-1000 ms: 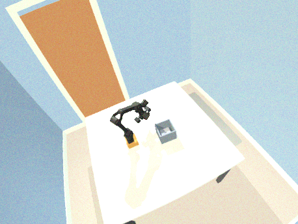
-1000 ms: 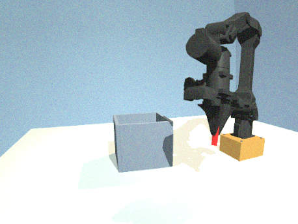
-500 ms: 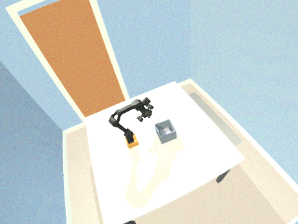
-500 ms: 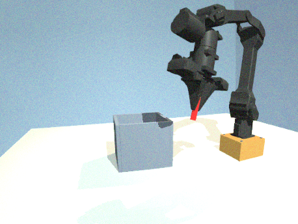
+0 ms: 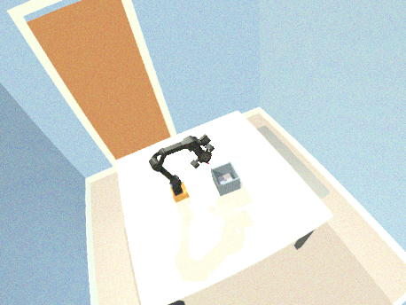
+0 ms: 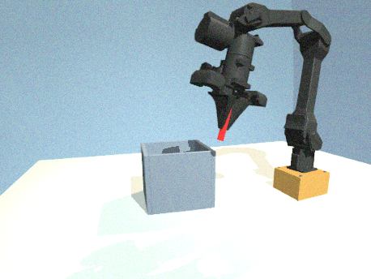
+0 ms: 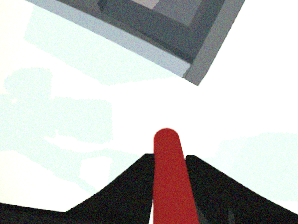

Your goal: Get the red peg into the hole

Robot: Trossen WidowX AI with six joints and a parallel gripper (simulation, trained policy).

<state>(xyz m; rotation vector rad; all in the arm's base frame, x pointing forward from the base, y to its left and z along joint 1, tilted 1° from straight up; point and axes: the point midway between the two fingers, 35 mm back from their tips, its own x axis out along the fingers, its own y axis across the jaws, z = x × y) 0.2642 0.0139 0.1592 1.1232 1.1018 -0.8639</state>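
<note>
Right now the plate is 7 cm ahead of my gripper tip, 12 cm to the right of it and 14 cm below it. Also, from my gripper tip: red peg (2 cm above).
</note>
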